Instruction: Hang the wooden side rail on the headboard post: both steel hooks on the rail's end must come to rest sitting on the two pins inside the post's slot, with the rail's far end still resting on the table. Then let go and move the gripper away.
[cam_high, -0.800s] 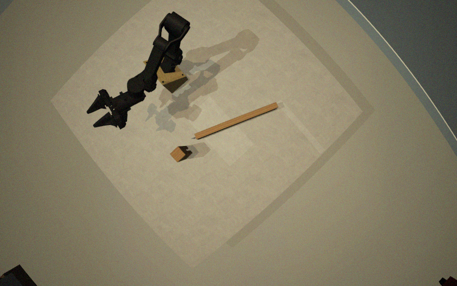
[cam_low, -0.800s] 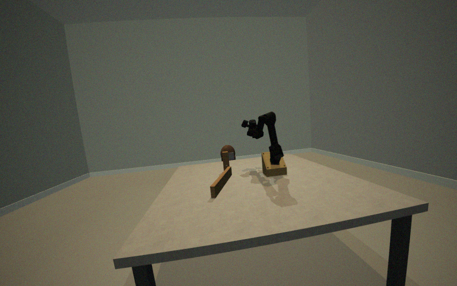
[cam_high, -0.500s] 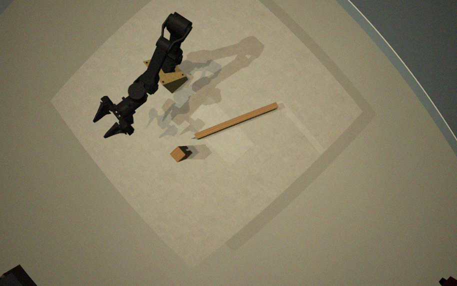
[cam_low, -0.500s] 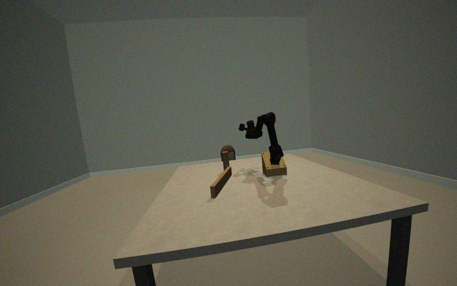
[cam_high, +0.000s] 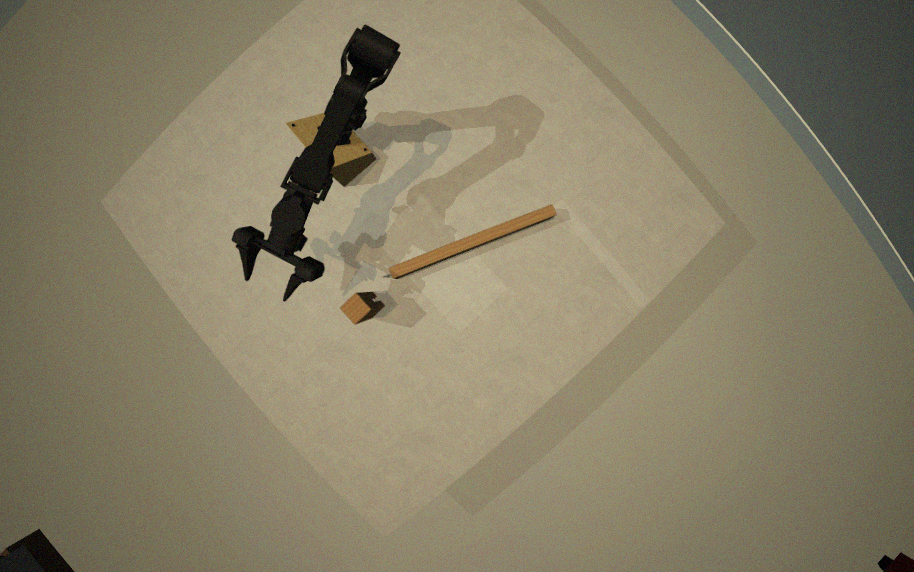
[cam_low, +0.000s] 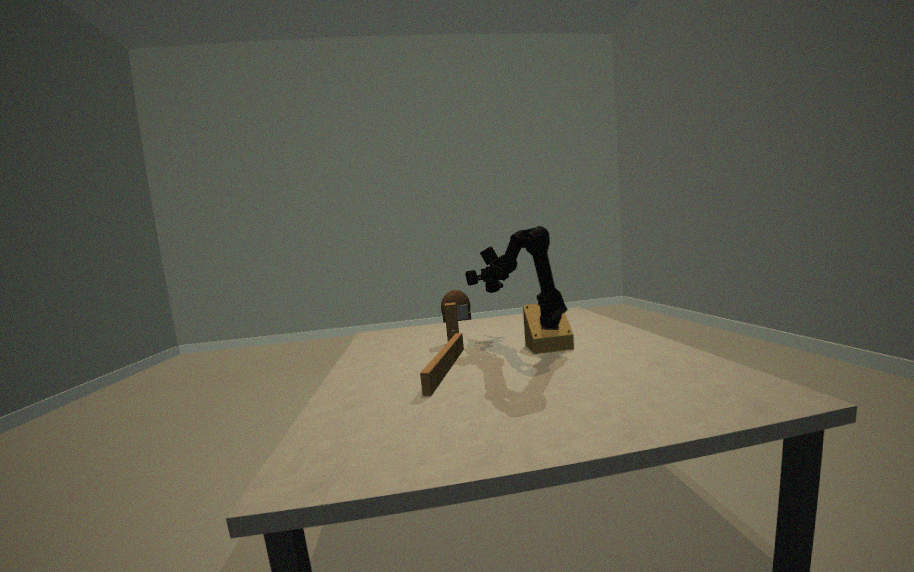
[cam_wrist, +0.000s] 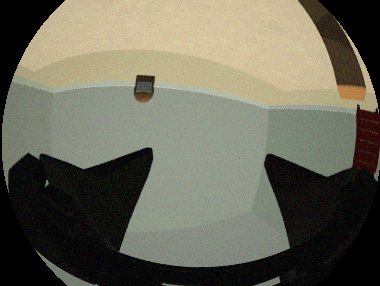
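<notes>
Now: the headboard post 19 cm below my gripper tip, 13 cm ahead of it and 12 cm to the left of it.
</notes>
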